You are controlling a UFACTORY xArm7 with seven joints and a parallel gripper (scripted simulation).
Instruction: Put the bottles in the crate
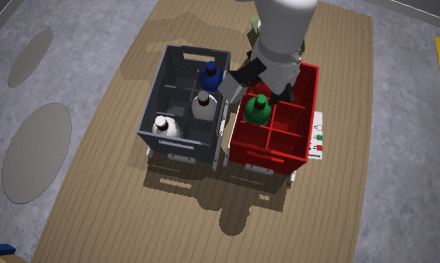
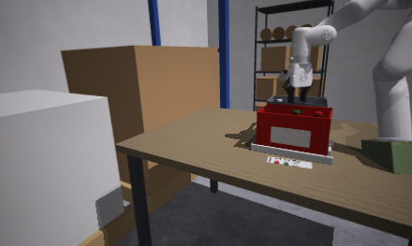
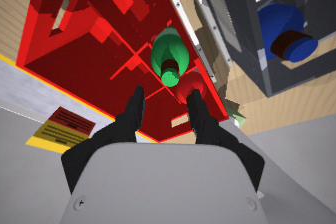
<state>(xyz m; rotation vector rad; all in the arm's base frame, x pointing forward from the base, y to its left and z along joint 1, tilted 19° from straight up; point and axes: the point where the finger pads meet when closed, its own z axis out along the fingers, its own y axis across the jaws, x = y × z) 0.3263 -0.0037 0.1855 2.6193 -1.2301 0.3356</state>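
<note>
Now: the grey crate 10 mm behind my hand, 200 mm to the right of it and 130 mm below it. From my hand the other things lie so: green bottle (130 mm below); red-label bottle (90 mm behind, 10 mm to the left, 130 mm below); red crate (10 mm ahead, 40 mm to the left, 130 mm below).
</note>
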